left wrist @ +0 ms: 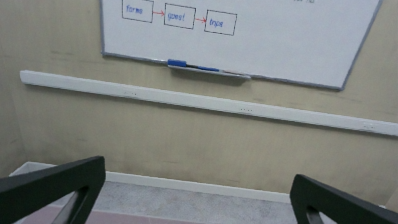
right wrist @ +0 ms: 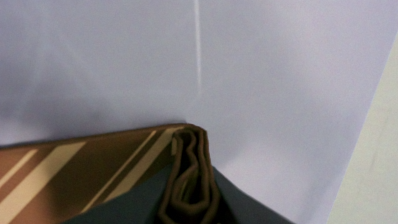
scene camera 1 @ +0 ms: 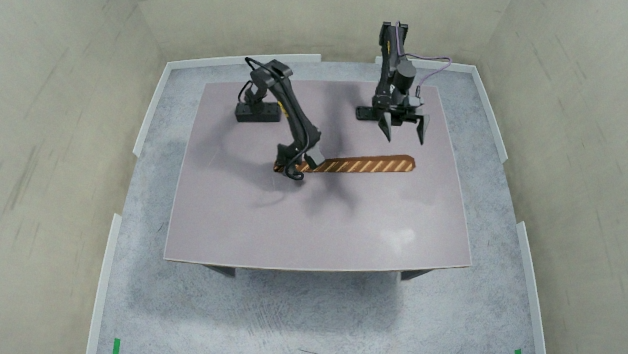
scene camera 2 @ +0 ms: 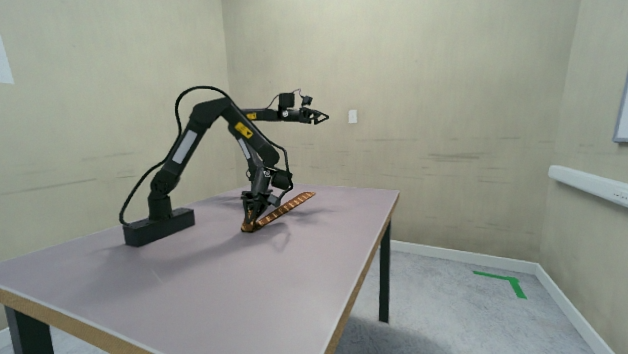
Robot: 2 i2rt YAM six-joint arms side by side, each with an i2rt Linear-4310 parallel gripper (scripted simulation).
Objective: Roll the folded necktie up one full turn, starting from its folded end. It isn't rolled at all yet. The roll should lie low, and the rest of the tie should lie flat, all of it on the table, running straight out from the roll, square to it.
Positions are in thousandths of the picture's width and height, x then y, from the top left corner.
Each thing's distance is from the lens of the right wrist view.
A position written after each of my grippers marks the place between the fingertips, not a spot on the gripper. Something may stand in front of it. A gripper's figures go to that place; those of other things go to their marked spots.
my right gripper (right wrist: 479, 783): 10 cm
brown striped necktie (right wrist: 210, 770): 10 cm
